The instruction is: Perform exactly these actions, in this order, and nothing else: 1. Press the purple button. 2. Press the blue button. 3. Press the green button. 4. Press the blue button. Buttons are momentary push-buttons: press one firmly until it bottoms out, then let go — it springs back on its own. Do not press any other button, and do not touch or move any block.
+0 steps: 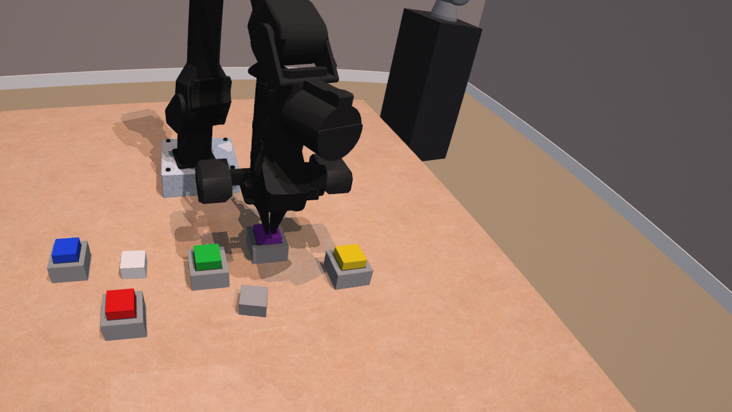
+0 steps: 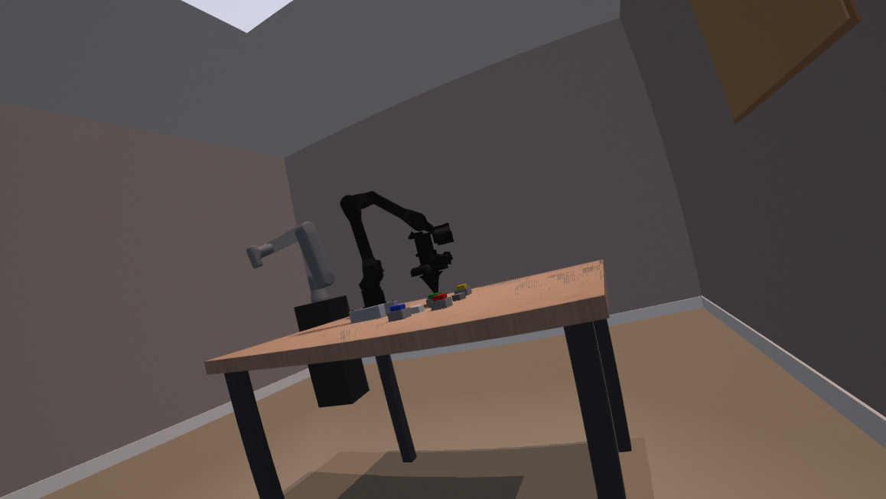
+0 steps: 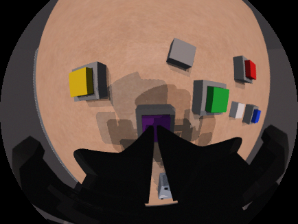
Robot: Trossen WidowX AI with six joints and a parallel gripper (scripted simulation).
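My gripper tip is now 1 cm above the purple button. The rest, counted from my gripper tip: yellow button: 7 cm ahead, 8 cm to the left; green button: 2 cm ahead, 9 cm to the right; grey block: 9 cm ahead, 5 cm to the right, 2 cm below.
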